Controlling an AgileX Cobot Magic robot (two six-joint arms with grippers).
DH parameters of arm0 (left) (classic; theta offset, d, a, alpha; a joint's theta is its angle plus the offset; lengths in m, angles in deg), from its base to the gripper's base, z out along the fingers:
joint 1: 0 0.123 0 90
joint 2: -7.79 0 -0.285 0
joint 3: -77.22 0 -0.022 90
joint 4: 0 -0.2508 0 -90
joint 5: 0 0 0.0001 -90
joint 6: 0 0.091 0 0
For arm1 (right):
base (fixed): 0 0 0 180
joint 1: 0 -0.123 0 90
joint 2: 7.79 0 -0.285 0
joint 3: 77.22 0 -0.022 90
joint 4: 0 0.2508 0 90
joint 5: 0 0 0.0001 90
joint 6: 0 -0.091 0 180
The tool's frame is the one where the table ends.
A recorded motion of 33 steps. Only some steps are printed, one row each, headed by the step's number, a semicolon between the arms.
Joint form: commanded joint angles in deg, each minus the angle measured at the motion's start. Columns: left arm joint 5, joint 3, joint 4, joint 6, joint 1, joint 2; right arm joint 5, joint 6, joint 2, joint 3, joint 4, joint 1.
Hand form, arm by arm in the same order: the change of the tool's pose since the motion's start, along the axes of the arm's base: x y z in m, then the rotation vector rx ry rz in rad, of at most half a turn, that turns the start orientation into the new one. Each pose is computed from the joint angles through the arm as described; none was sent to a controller.
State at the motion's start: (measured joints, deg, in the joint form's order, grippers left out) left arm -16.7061 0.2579 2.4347 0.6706 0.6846 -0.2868; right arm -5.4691 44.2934 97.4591 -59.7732 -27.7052 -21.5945
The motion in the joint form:
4: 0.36 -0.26 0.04 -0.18 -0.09 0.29; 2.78 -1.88 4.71 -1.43 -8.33 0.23
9: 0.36 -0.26 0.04 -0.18 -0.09 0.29; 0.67 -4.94 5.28 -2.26 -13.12 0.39
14: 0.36 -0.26 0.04 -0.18 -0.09 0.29; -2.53 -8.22 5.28 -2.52 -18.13 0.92
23: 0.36 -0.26 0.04 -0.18 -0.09 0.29; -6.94 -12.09 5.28 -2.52 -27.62 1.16
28: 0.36 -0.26 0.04 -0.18 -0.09 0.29; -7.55 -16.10 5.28 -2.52 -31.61 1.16
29: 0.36 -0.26 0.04 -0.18 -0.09 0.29; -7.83 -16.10 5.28 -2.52 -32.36 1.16
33: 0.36 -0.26 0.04 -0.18 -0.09 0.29; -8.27 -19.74 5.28 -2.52 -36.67 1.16
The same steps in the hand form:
4: -0.0001 -0.0001 -0.0007 -0.0037 -0.0068 -0.0007; 0.0137 0.0054 -0.0204 -0.0795 -0.0155 0.0790
9: -0.0001 -0.0001 -0.0007 -0.0037 -0.0068 -0.0007; 0.0168 0.0028 -0.0219 -0.1242 -0.0072 0.0738
14: -0.0001 -0.0001 -0.0007 -0.0037 -0.0068 -0.0007; 0.0182 -0.0049 -0.0227 -0.1816 0.0084 0.0484
23: -0.0001 -0.0001 -0.0007 -0.0037 -0.0068 -0.0007; 0.0190 -0.0138 -0.0238 -0.3076 0.0067 0.0461
28: -0.0001 -0.0001 -0.0007 -0.0037 -0.0068 -0.0007; 0.0197 -0.0152 -0.0232 -0.3157 -0.0017 0.0313
29: -0.0001 -0.0001 -0.0007 -0.0037 -0.0068 -0.0007; 0.0198 -0.0157 -0.0231 -0.3289 -0.0044 0.0351
33: -0.0001 -0.0001 -0.0007 -0.0037 -0.0068 -0.0007; 0.0208 -0.0168 -0.0221 -0.3435 -0.0190 0.0292

